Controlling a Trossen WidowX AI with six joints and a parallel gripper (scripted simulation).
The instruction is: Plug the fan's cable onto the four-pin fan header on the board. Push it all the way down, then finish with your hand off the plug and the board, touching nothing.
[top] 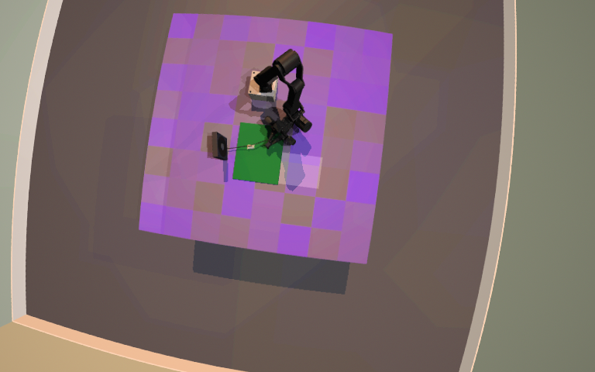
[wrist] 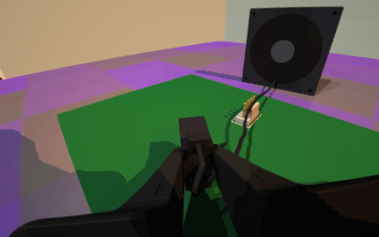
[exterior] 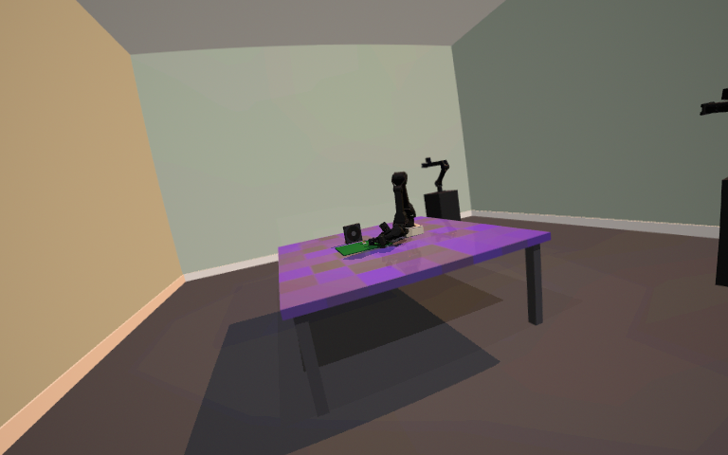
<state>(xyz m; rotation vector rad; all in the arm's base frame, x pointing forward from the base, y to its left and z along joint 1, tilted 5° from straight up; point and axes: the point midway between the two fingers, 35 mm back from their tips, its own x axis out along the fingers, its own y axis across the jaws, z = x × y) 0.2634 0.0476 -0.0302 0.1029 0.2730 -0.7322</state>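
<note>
Right now my gripper tip is 10 mm above the dark fan plug. Round my gripper tip: fan (20 mm ahead, 240 mm to the right, 30 mm above); green board (40 mm ahead, 60 mm to the right, 50 mm below); fan header (10 mm ahead, 110 mm to the right, 30 mm below).
</note>
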